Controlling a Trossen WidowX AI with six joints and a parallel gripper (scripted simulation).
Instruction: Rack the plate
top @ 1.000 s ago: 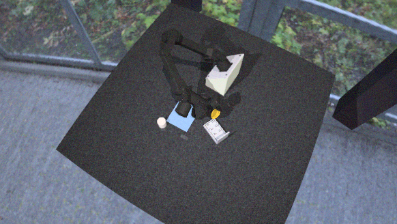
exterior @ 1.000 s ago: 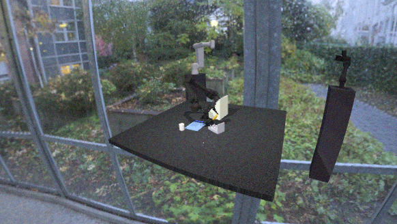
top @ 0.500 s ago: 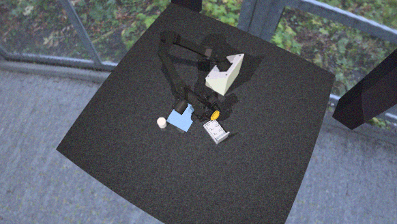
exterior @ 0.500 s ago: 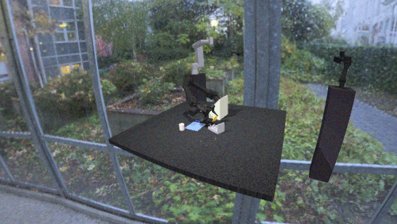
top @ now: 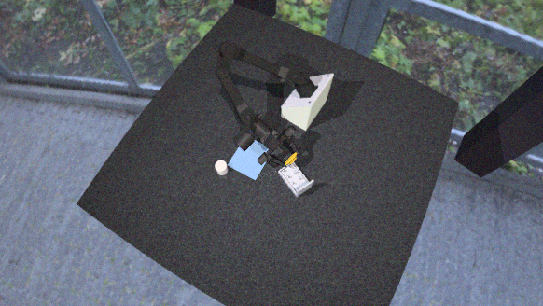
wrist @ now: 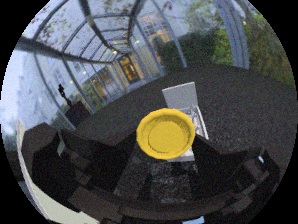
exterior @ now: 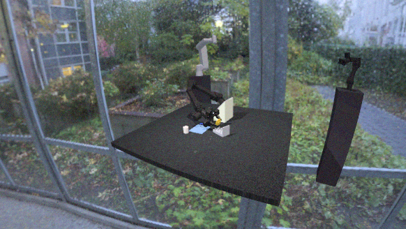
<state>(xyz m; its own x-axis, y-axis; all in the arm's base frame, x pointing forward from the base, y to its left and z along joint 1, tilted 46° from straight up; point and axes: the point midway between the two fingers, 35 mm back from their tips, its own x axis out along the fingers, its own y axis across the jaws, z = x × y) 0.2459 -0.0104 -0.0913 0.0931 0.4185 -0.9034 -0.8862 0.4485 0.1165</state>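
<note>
The dish rack lies 5 cm below my gripper tip, 4 cm to the left of it and 4 cm ahead of it. Round my gripper tip: white cylinder (22 cm to the right, 17 cm ahead, 4 cm below); yellow plate (1 cm to the right); light blue mat (16 cm to the right, 7 cm below, 6 cm ahead).
</note>
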